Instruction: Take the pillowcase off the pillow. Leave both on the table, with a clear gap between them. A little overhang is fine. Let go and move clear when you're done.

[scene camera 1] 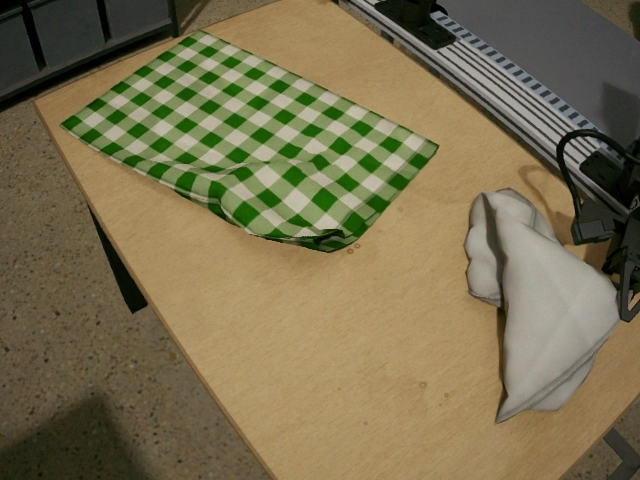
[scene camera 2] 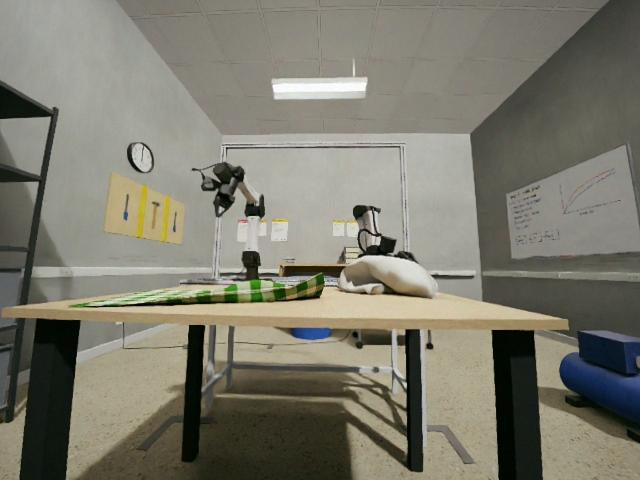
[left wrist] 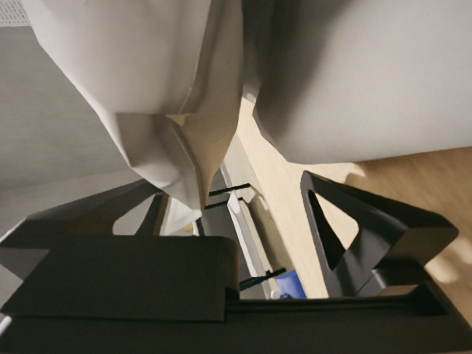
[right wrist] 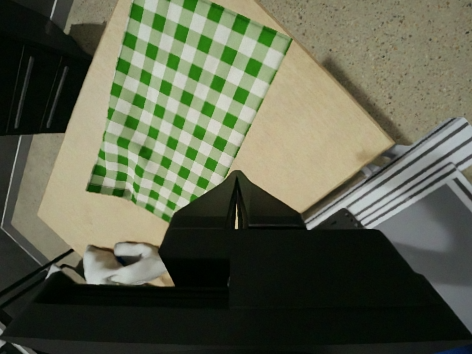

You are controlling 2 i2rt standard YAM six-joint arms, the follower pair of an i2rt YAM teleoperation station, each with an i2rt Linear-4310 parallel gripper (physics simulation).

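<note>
The green-and-white checked pillowcase (scene camera 1: 248, 118) (scene camera 2: 242, 291) (right wrist: 185, 100) lies mostly flat on the table (scene camera 1: 310, 335), its edge rumpled and raised near the middle. The white pillow (scene camera 1: 558, 310) (scene camera 2: 398, 273) (left wrist: 375, 90) (right wrist: 125, 267) lies bent and folded on the table at the right in scene camera 1, with bare wood between it and the pillowcase. My left gripper (left wrist: 235, 177) is open at the pillow's far-right side; a pillow corner hangs between the fingers, close to one of them. My right gripper (scene camera 2: 220, 212) (right wrist: 236, 176) is shut and empty, raised above the pillowcase side.
The metal mounting rail (scene camera 1: 496, 85) runs along the table's arm-side edge. A dark shelf unit with grey bins (scene camera 1: 67, 31) stands beyond the table at the upper left in scene camera 1. A blue tank (scene camera 2: 599, 379) stands on the floor at the right in scene camera 2.
</note>
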